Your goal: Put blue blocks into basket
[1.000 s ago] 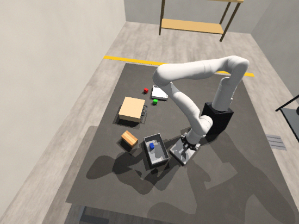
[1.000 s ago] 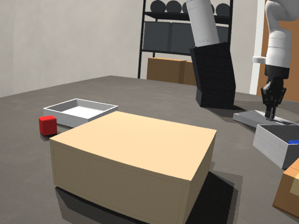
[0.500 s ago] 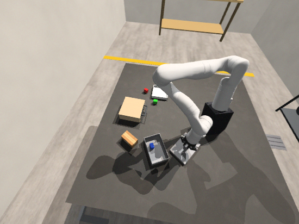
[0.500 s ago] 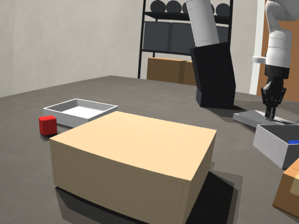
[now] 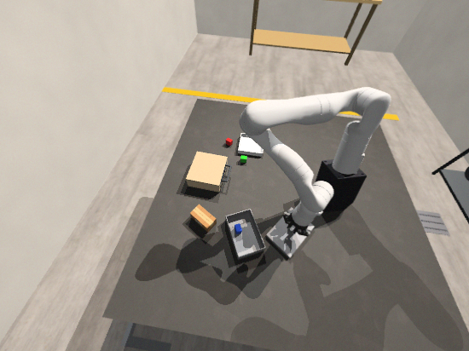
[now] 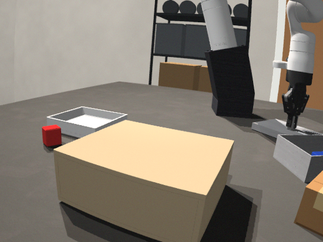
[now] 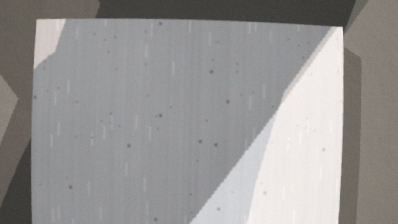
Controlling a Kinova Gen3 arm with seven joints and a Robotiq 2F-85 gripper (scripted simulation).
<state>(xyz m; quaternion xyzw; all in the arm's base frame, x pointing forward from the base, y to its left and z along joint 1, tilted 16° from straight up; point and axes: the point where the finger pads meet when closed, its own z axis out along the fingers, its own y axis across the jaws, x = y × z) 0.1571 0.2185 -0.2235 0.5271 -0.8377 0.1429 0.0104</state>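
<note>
Now: the lid 30 mm below my hand. Also, from my hand: grey metal box (190 mm ahead, 80 mm to the left, 20 mm below); brown box (390 mm ahead, 80 mm to the left, 10 mm below); drawer (450 mm ahead, 160 mm to the right, 10 mm below).
</note>
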